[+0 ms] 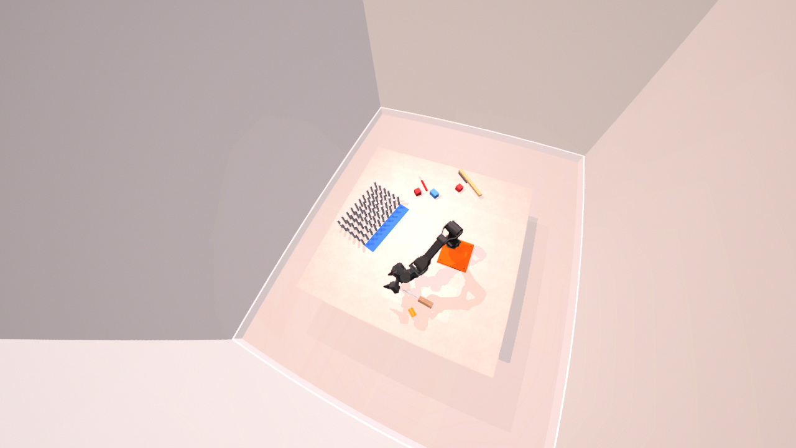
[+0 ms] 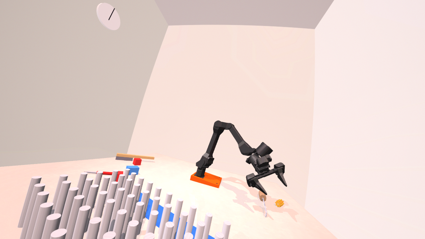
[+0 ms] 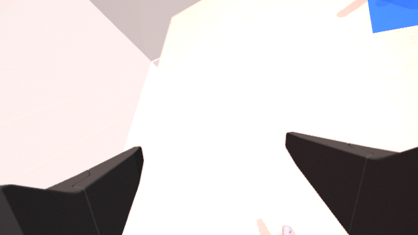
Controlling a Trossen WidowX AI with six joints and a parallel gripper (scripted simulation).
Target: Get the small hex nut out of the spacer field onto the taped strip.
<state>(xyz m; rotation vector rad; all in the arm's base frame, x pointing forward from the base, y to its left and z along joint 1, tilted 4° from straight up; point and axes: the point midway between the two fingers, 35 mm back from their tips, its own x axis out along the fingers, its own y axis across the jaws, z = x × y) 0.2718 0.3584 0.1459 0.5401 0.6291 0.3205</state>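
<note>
Now: gripper tip 20 cm past the orange toothed piece, 11 cm to the right of it and 12 cm above it. Round my gripper tip: blue block (8 cm behind, 73 cm to the right, 11 cm below); blue taped strip (16 cm ahead, 37 cm to the right, 13 cm below); hook tool (14 cm behind, 1 cm to the left, 12 cm below).
</note>
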